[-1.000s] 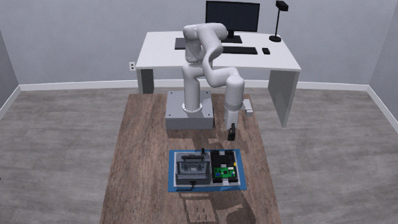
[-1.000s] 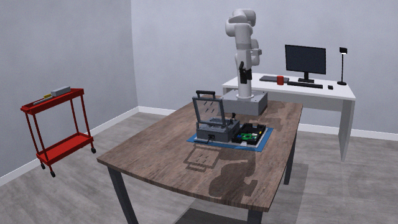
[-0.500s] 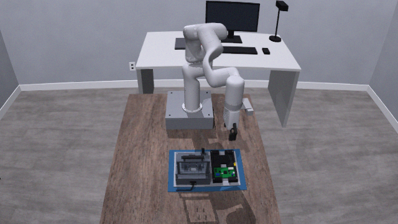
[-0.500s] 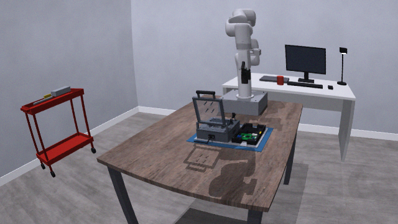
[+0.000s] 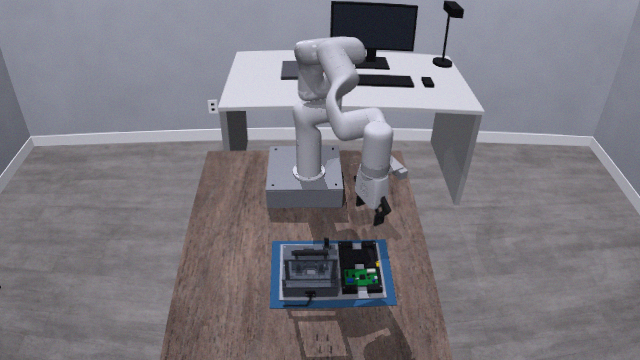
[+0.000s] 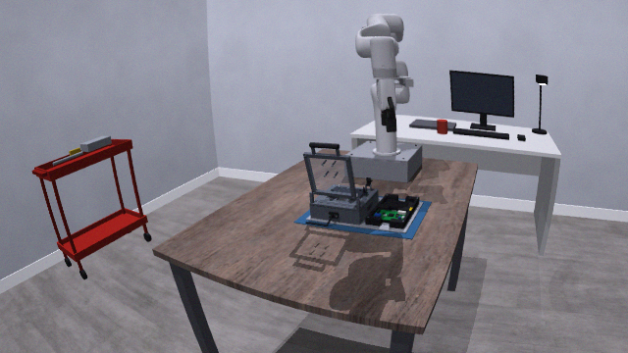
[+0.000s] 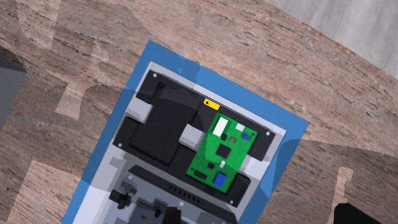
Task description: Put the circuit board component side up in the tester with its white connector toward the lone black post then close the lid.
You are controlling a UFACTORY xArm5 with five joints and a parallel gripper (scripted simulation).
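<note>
Right now the green circuit board is 29 cm below my hand. From my hand the other things lie so: clear lid (17 cm to the right, 13 cm below, 8 cm ahead); grey tester (20 cm below, 13 cm to the right, 1 cm behind).
</note>
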